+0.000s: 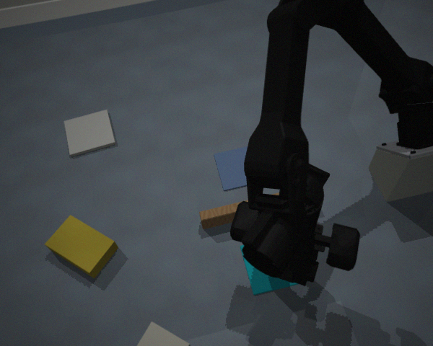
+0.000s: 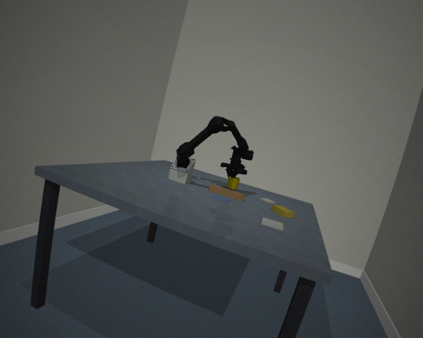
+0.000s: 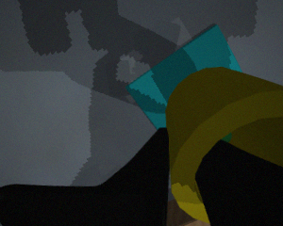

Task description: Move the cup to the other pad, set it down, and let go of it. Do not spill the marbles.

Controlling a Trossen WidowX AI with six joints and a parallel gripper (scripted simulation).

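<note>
Right now the teal pad is 2 cm ahead of my gripper tip, 2 cm to the right of it and 8 cm below it. From my gripper tip the other things lie so: yellow cup: 2 cm ahead, 2 cm to the right; then pale blue pad: 1 cm ahead, 24 cm to the right, 8 cm below; then wooden bar: 2 cm ahead, 13 cm to the right, 6 cm below.
</note>
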